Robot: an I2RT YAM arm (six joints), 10 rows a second.
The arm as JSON. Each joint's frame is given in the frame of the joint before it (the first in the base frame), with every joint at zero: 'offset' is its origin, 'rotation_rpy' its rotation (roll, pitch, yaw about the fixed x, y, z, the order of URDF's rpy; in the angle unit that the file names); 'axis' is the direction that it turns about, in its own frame. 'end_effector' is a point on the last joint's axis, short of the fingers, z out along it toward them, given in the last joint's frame.
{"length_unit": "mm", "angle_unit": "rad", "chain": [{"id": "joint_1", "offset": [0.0, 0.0, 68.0], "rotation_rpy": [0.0, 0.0, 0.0], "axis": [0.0, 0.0, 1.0]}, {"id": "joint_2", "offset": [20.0, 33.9, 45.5], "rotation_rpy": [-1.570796, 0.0, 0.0], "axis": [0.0, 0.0, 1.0]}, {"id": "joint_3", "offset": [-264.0, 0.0, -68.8], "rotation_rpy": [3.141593, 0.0, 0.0], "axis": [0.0, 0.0, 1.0]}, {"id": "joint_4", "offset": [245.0, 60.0, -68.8], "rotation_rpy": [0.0, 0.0, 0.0], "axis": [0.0, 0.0, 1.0]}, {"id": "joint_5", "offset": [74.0, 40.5, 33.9], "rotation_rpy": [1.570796, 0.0, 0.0], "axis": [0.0, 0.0, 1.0]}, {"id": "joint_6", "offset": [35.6, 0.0, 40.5], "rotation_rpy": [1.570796, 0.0, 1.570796], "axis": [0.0, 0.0, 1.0]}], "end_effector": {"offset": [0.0, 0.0, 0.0], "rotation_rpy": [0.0, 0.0, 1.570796]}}
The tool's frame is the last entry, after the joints.
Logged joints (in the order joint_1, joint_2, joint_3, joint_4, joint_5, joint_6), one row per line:
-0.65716, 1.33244, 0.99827, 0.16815, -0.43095, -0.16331
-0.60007, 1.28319, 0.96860, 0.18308, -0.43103, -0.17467
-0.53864, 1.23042, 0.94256, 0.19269, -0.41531, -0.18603
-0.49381, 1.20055, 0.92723, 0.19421, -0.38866, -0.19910
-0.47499, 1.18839, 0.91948, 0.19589, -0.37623, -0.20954
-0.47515, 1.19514, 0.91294, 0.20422, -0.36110, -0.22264
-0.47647, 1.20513, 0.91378, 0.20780, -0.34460, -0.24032
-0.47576, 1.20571, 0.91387, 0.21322, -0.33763, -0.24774
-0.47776, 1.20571, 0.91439, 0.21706, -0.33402, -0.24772
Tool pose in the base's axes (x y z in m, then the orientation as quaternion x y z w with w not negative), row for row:
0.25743, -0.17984, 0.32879, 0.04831, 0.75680, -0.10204, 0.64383
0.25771, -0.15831, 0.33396, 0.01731, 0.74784, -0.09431, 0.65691
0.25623, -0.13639, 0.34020, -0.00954, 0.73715, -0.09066, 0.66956
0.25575, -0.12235, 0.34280, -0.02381, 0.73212, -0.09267, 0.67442
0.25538, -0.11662, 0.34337, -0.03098, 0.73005, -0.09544, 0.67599
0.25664, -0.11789, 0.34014, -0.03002, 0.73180, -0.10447, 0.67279
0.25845, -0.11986, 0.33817, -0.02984, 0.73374, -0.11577, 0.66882
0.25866, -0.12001, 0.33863, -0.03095, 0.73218, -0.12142, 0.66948
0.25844, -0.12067, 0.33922, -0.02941, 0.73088, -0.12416, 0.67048
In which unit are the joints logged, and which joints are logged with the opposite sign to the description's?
The joints are logged in radians. Opposite sign: none.
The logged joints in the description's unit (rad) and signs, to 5 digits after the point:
-0.65716, 1.33244, 0.99827, 0.16815, -0.43095, -0.16331
-0.60007, 1.28319, 0.96860, 0.18308, -0.43103, -0.17467
-0.53864, 1.23042, 0.94256, 0.19269, -0.41531, -0.18603
-0.49381, 1.20055, 0.92723, 0.19421, -0.38866, -0.19910
-0.47499, 1.18839, 0.91948, 0.19589, -0.37623, -0.20954
-0.47515, 1.19514, 0.91294, 0.20422, -0.36110, -0.22264
-0.47647, 1.20513, 0.91378, 0.20780, -0.34460, -0.24032
-0.47576, 1.20571, 0.91387, 0.21322, -0.33763, -0.24774
-0.47776, 1.20571, 0.91439, 0.21706, -0.33402, -0.24772

